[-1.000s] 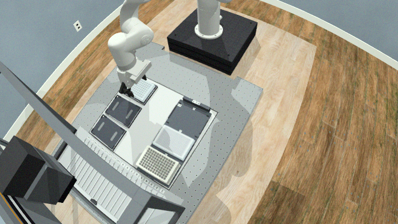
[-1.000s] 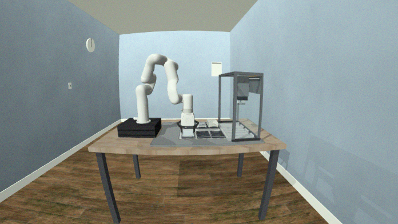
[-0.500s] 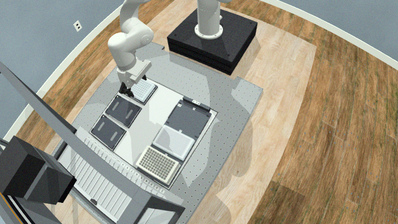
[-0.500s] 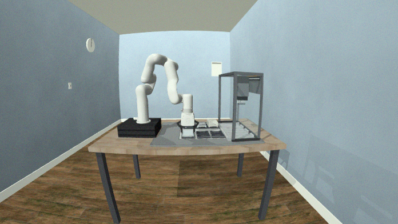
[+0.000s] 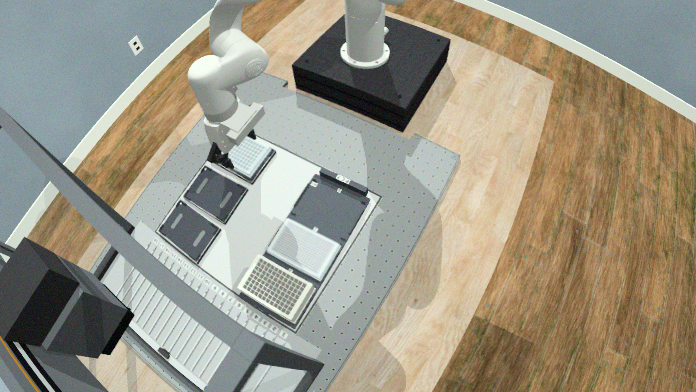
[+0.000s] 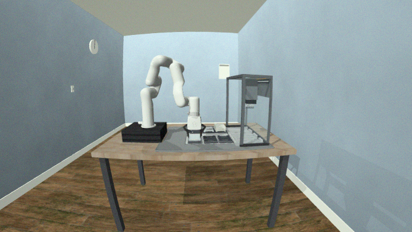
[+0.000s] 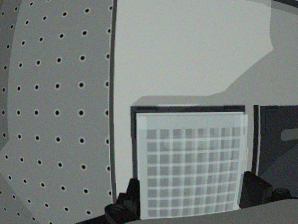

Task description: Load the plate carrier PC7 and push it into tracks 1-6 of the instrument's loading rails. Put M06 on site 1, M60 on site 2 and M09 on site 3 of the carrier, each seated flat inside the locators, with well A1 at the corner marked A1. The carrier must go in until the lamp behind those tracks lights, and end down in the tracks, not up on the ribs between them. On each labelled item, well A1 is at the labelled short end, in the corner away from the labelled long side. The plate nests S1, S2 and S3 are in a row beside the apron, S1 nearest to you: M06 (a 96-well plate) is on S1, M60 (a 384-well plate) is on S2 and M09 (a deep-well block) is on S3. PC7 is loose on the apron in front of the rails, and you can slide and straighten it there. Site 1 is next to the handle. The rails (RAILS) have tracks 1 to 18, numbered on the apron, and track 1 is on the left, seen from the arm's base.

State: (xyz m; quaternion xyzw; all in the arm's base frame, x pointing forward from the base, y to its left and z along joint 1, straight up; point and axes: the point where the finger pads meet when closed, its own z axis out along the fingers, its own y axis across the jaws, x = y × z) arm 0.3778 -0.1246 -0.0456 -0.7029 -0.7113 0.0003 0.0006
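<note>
My gripper is now 3 cm above the plate nest S1. From my hand the other things lie so: plate nest S2: 12 cm ahead, 3 cm below; carrier PC7: 11 cm ahead, 26 cm to the left, 2 cm below; plate nest S3: 22 cm ahead, 3 cm below.
</note>
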